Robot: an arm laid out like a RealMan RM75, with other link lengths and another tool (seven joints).
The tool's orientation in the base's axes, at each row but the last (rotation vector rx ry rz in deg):
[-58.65, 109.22, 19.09]
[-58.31, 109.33, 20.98]
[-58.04, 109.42, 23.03]
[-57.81, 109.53, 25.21]
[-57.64, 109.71, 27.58]
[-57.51, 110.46, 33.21]
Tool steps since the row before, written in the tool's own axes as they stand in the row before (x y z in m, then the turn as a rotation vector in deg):
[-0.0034, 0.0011, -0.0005, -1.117, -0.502, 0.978]
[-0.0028, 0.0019, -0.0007, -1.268, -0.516, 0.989]
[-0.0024, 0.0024, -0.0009, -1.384, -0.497, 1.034]
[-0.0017, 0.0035, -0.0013, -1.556, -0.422, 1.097]
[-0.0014, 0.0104, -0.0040, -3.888, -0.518, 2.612]
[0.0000, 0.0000, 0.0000, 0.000, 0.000, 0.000]
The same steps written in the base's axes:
[-0.0003, 0.0021, 0.0029, 1.231, 0.847, 0.473]
[-0.0012, 0.0022, 0.0024, 1.285, 0.921, 0.594]
[-0.0018, 0.0021, 0.0022, 1.325, 1.017, 0.665]
[-0.0030, 0.0021, 0.0018, 1.345, 1.184, 0.770]
[-0.0101, 0.0042, 0.0026, 2.861, 3.192, 1.958]
[0.0000, 0.0000, 0.0000, 0.000, 0.000, 0.000]

